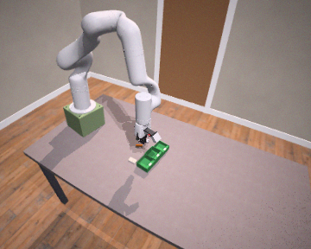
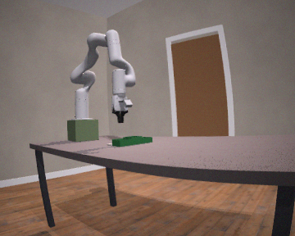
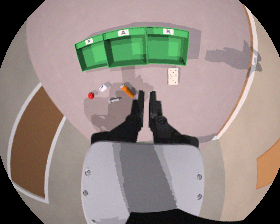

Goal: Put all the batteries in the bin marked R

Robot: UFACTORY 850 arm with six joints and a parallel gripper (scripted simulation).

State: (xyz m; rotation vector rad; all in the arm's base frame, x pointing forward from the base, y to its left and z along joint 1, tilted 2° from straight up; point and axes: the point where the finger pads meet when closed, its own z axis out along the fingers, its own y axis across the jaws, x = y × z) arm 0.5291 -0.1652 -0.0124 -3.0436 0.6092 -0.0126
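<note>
Now: hand 130 mm above the green three-compartment bin, 70 mm short of it and 20 mm to the right of it. From my hand the other things lie so: grey piece 150 mm to the left, 150 mm below, 70 mm behind; orange battery 150 mm below, 80 mm to the left, 60 mm behind; pale block 150 mm below, 50 mm to the right, 50 mm behind.
</note>
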